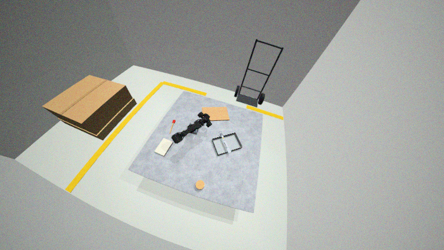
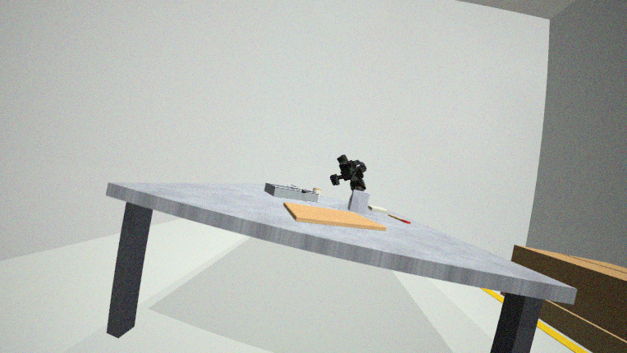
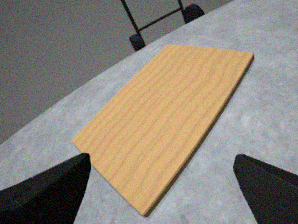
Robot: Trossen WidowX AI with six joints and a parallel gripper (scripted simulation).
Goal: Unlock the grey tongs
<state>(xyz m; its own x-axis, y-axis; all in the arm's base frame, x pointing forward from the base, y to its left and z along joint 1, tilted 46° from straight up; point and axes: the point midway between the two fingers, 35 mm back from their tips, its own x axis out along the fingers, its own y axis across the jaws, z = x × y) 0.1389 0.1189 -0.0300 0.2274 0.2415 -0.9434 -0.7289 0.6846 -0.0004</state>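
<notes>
Now: the yellow lock piece 22 cm ahead of my gripper tip, 19 cm to the right of it and 9 cm below it. Round my gripper tip: wooden board (21 cm to the left, 15 cm below, 8 cm ahead); then red-tipped match (42 cm behind, 15 cm below, 9 cm to the right); then roasting tin (28 cm ahead, 23 cm to the right, 13 cm below).
</notes>
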